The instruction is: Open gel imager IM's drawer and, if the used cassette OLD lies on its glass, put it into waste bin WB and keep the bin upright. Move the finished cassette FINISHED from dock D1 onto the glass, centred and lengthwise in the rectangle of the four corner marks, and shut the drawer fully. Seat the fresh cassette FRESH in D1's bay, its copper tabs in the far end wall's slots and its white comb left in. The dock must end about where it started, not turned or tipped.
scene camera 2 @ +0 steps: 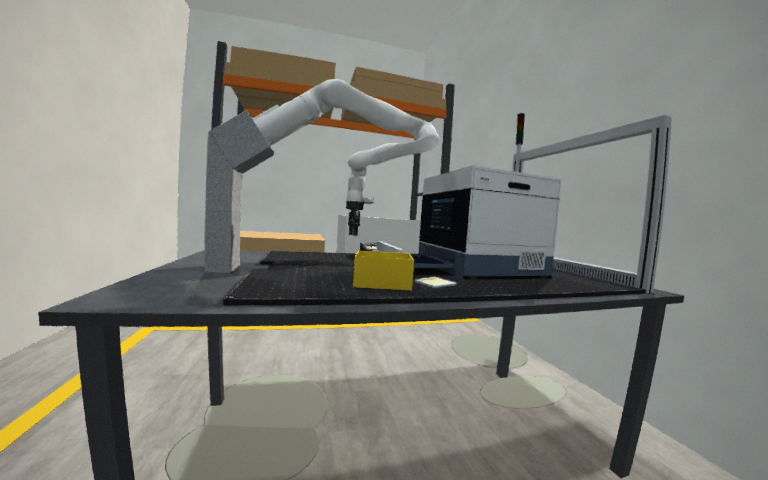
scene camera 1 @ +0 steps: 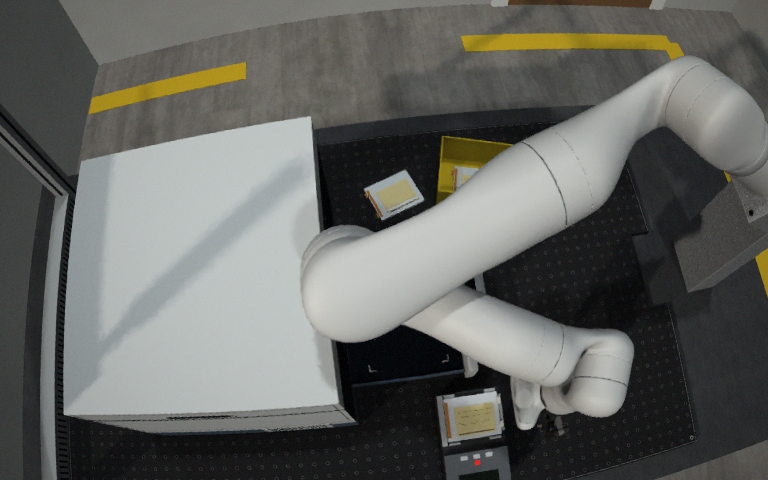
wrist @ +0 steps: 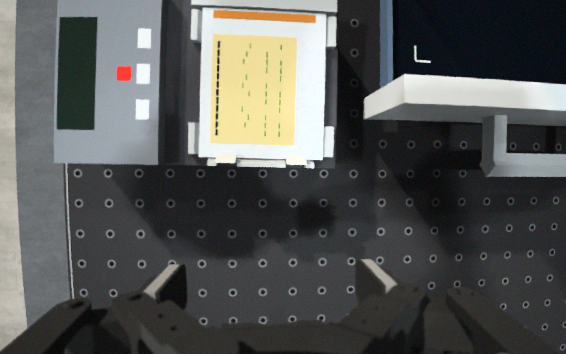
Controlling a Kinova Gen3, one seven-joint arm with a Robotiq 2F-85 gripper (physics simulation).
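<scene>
Gel imager IM [scene camera 1: 192,266] [scene camera 2: 512,220] has its drawer open. The visible part of its dark glass [scene camera 1: 407,353] [wrist: 480,30] is bare; the arm hides part in scene camera 1. Finished cassette FINISHED [scene camera 1: 474,418] [wrist: 310,90] lies in dock D1 [scene camera 1: 501,461] [wrist: 110,145], slightly skewed in the wrist view, its orange strip toward the end wall. My gripper [scene camera 2: 353,233] [wrist: 271,281] is open and empty, above the mat beside the dock's near end. Fresh cassette FRESH [scene camera 1: 399,195] [scene camera 2: 434,280] lies beside upright waste bin WB [scene camera 1: 464,148] [scene camera 2: 383,271]. Used cassette OLD [scene camera 1: 467,172] shows partly inside the bin.
The drawer's white front [wrist: 475,97] and handle [wrist: 530,165] stand right of the dock in the wrist view. The arm [scene camera 1: 430,243] [scene camera 2: 385,113] spans over the drawer and hides part of the bin in scene camera 1. A metal frame [scene camera 2: 662,203] stands behind the imager.
</scene>
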